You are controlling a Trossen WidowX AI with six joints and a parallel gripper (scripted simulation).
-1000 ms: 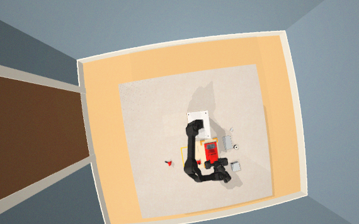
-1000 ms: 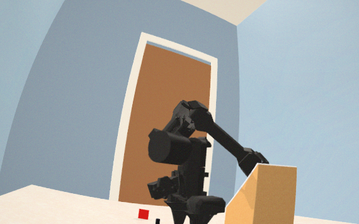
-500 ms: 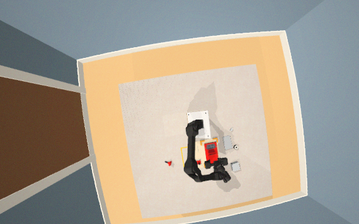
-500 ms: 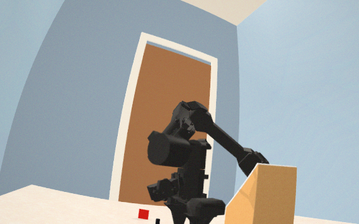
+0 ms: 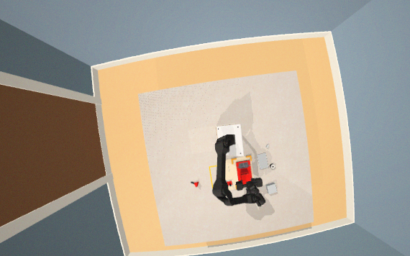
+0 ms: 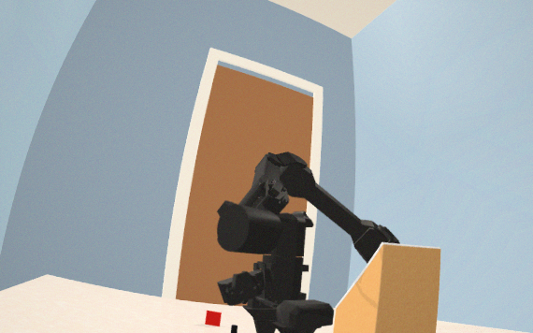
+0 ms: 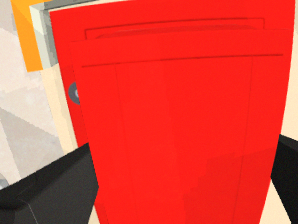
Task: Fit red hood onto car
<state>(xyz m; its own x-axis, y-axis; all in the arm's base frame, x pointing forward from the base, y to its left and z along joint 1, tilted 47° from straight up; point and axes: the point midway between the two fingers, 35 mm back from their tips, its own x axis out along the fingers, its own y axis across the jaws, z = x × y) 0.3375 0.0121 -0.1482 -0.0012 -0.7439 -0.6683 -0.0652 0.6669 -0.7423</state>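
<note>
The red hood is 10 mm above my gripper tip. The rest, counted from my gripper tip: small white wheel (230 mm to the left, 70 mm behind, 30 mm below); then jig (40 mm behind, 30 mm to the right, 30 mm below).
</note>
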